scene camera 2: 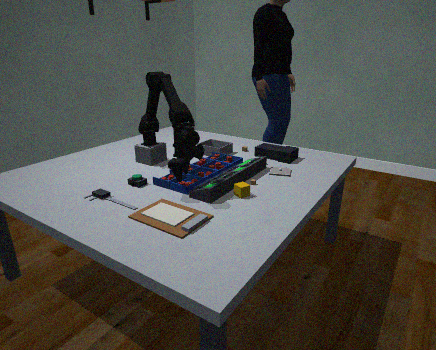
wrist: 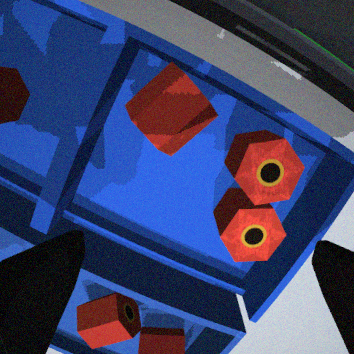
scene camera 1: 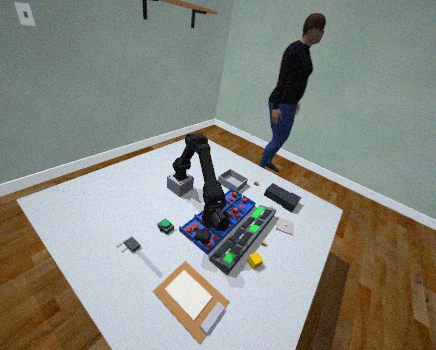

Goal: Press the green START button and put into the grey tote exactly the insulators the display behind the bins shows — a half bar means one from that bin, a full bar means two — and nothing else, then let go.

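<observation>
My gripper (scene camera 1: 206, 234) (scene camera 2: 179, 176) (wrist: 201, 248) is open and empty, low over the near end of the blue bins (scene camera 1: 186, 234) (scene camera 2: 170, 185) (wrist: 150, 182). In the wrist view, the end bin of the back row holds a red insulator (wrist: 171, 109) on its side and two upright ones (wrist: 270, 172) (wrist: 253, 236), all ahead of the fingertips. The display (scene camera 1: 222, 266) (scene camera 2: 202, 194) shows green bars (scene camera 1: 258, 212) (scene camera 1: 254, 228) (scene camera 1: 229, 257); their exact lengths are hard to tell. The START button (scene camera 1: 165, 223) (scene camera 2: 137, 177) is green. No insulator shows in the grey tote (scene camera 1: 227, 184) (scene camera 2: 220, 150).
A yellow block (scene camera 1: 255, 260) (scene camera 2: 242, 190) stands behind the display. A dark box (scene camera 1: 283, 197) (scene camera 2: 276, 153) and a flat plate (scene camera 1: 285, 226) (scene camera 2: 280, 172) lie farther right. A caliper (scene camera 1: 132, 244) (scene camera 2: 101, 193) and a clipboard (scene camera 1: 163, 292) (scene camera 2: 139, 217) lie near the front. A person (scene camera 1: 292, 75) (scene camera 2: 272, 45) stands beyond the table.
</observation>
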